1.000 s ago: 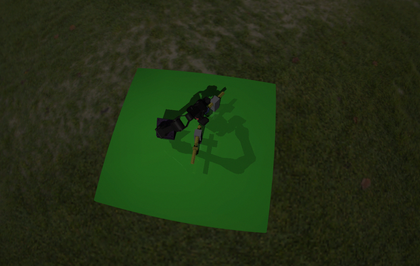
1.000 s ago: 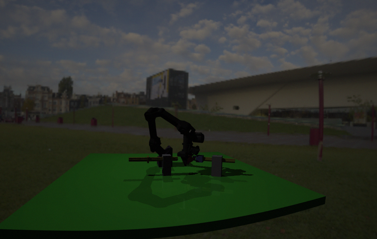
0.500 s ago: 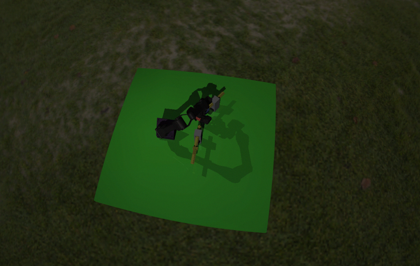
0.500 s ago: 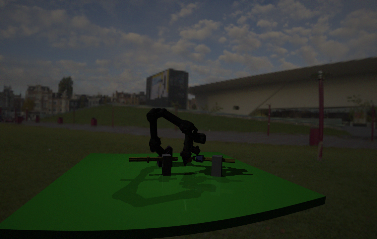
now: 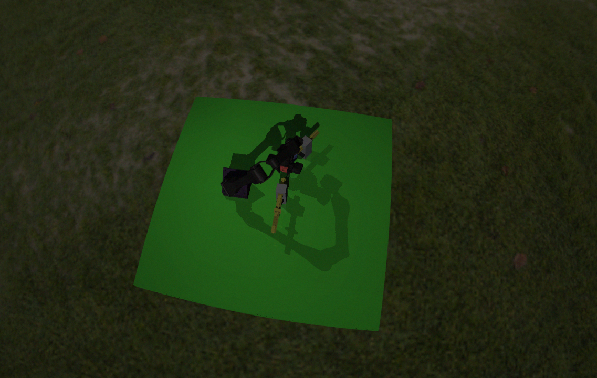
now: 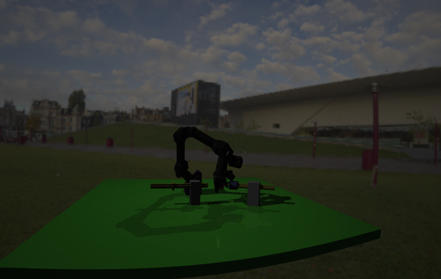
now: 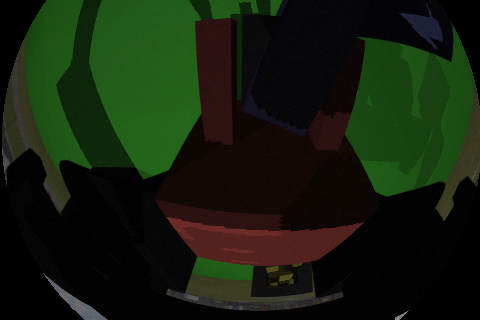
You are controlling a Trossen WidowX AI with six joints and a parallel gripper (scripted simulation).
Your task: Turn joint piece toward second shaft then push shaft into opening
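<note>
The red square joint piece is 4 cm above my gripper tip, 2 cm to the left of it and 1 cm ahead of it.
</note>
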